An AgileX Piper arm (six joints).
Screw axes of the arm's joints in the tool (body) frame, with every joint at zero. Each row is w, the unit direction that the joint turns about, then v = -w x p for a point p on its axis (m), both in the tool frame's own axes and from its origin. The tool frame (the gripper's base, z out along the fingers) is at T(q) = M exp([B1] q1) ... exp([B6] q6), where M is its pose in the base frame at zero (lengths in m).
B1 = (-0.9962, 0, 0.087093, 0.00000, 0.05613, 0.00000)
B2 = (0, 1, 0, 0.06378, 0.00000, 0.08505)
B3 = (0, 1, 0, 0.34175, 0.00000, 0.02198)
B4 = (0, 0, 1, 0.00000, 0.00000, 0.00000)
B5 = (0, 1, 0, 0.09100, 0.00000, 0.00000)
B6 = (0, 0, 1, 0.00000, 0.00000, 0.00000)
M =
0.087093 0 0.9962 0.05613
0 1 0 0.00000
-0.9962 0 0.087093 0.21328
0 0 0 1
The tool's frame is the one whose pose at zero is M.
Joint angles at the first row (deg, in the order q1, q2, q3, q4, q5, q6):
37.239, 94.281, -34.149, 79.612, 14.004, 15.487
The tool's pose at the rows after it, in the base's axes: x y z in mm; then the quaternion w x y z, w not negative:
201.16 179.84 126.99 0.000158 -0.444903 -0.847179 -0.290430
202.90 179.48 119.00 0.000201 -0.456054 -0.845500 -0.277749
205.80 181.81 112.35 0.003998 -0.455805 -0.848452 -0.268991
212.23 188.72 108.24 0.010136 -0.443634 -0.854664 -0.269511
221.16 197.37 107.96 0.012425 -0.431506 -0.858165 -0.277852
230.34 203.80 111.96 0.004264 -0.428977 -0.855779 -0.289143
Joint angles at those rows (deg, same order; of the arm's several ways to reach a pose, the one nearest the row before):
37.239, 95.808, -34.149, 81.244, 13.794, 15.486
37.238, 97.590, -34.263, 82.113, 12.890, 15.429
37.239, 99.568, -35.078, 82.115, 12.951, 15.113
37.239, 101.853, -37.139, 82.164, 14.002, 13.695
37.239, 103.709, -39.823, 82.166, 14.975, 12.593
37.239, 104.439, -42.151, 82.104, 14.691, 12.652

